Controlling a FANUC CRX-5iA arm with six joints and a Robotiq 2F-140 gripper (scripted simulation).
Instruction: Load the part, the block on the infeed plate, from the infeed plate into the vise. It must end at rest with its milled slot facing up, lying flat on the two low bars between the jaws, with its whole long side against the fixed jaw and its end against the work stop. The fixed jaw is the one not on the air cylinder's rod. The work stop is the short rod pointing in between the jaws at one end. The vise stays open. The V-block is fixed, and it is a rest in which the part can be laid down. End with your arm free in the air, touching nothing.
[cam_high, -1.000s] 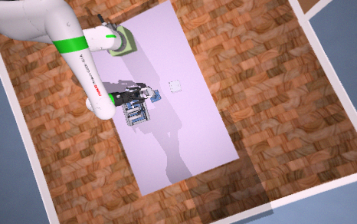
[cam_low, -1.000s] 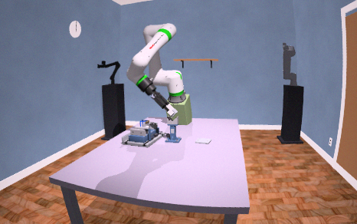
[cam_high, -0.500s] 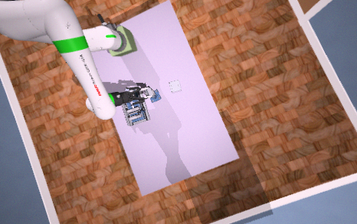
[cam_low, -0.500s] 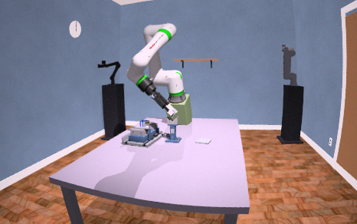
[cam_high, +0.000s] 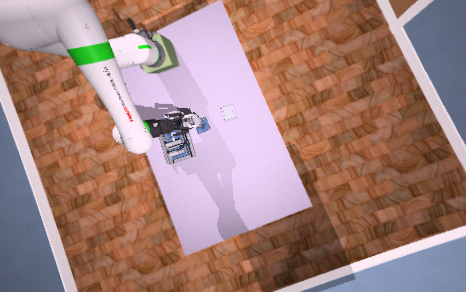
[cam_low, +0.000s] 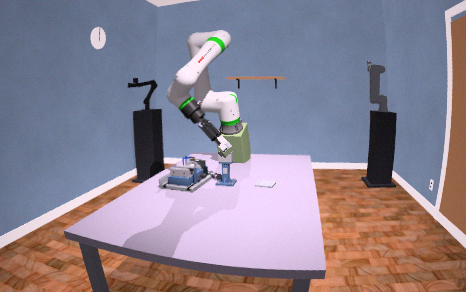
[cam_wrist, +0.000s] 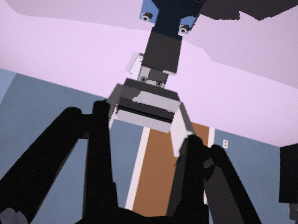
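Right now the part is 10 mm to the left of my hand and 10 mm below it. Round my hand: air cylinder rod (180 mm to the right, 130 mm below).
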